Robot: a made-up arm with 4 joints.
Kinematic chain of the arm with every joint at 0, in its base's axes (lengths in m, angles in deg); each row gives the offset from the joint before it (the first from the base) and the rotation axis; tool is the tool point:
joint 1: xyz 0 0 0.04 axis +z
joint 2: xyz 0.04 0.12 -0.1 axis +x
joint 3: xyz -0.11 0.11 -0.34 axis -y
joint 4: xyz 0.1 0.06 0 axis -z
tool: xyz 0.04 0 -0.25
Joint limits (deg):
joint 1: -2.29..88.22
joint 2: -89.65..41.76
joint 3: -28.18..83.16
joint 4: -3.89..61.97
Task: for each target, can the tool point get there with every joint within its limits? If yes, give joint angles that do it. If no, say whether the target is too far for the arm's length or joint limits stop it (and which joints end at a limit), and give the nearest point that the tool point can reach.
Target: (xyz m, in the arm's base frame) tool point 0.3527 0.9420 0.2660
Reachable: no: too far | nearest point 0.1759 0.4698 -0.1742 | short by 0.669 m
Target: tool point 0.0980 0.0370 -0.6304
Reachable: yes | joints 46.75 -31.42 6.35 21.03
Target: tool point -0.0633 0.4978 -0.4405
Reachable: yes | joints 26.64 26.07 28.10 29.68
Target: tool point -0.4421 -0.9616 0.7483
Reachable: no: too far | nearest point -0.1031 -0.4919 -0.1985 | short by 1.110 m
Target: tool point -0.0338 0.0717 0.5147
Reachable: no: joint limits stop it (at a limit: joint 2, joint 3, joint 4) | nearest point -0.1907 0.4046 -0.1172 | short by 0.731 m
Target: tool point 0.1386 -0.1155 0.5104
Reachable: no: joint limits stop it (at a limit: joint 1, joint 2, joint 3, joint 4) | nearest point 0.1870 -0.1386 -0.1962 | short by 0.709 m
